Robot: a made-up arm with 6 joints.
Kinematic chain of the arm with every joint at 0, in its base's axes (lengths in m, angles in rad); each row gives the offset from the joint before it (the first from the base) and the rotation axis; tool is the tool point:
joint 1: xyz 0 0 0.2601 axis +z
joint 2: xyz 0 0 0 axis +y
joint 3: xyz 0 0 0.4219 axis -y
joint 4: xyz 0 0 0 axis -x
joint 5: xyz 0.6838 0 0 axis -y
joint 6: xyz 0 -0.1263 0 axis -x
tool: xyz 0 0 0
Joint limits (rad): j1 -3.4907..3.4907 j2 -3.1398..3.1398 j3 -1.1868..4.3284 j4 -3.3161..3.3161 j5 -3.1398..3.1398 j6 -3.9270..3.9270
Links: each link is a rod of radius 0.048 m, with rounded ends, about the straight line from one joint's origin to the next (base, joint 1, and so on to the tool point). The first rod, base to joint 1, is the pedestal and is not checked.
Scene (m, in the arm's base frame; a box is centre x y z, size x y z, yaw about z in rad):
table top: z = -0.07
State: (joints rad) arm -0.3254 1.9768 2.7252 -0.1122 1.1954 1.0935
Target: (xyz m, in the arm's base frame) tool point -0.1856 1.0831 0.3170
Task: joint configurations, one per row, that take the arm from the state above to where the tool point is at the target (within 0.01 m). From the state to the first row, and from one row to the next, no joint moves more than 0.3 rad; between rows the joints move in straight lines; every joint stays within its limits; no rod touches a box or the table.
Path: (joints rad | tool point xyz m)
1: -0.0537 1.9442 2.6289 -0.1441 1.1954 1.0935 | 0.9259 -0.1749 0.5246
2: 0.2179 1.9116 2.5327 -0.1759 1.1954 1.0935 | 0.9706 0.0875 0.4990
3: 0.4896 1.8790 2.4364 -0.2078 1.1954 1.0935 | 0.9372 0.3594 0.4717
4: 0.7613 1.8464 2.3401 -0.2396 1.1954 1.0935 | 0.8247 0.6164 0.4429
5: 1.0330 1.8137 2.2438 -0.2715 1.1954 1.0935 | 0.6399 0.8353 0.4130
6: 1.3046 1.7811 2.1476 -0.3034 1.1954 1.0935 | 0.3963 0.9953 0.3818
7: 1.5763 1.7485 2.0513 -0.3352 1.1954 1.0935 | 0.1133 1.0810 0.3498
8: 1.8480 1.7159 1.9550 -0.3671 1.1954 1.0935 | -0.1856 1.0831 0.3170

